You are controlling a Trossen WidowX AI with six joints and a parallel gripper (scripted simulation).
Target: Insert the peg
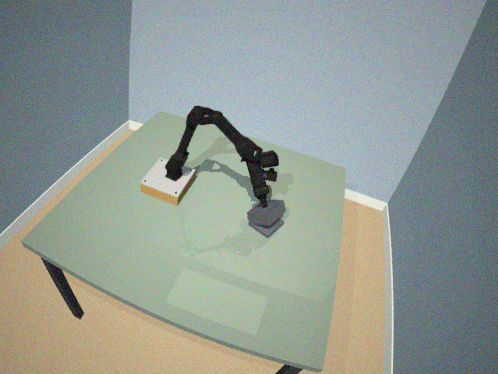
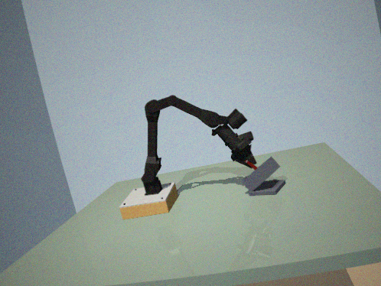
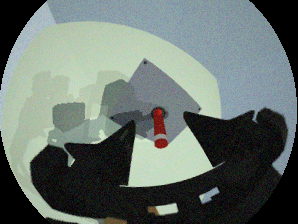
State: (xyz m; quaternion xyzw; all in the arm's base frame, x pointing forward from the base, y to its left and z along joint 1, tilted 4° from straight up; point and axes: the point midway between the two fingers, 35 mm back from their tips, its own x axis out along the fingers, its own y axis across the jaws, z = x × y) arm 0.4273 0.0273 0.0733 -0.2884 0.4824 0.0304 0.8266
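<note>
My gripper tip is now 10 mm past the red peg and 10 mm below it. Also, from my gripper tip: grey sloped panel 20 mm ahead, 10 mm to the right, 40 mm below.
</note>
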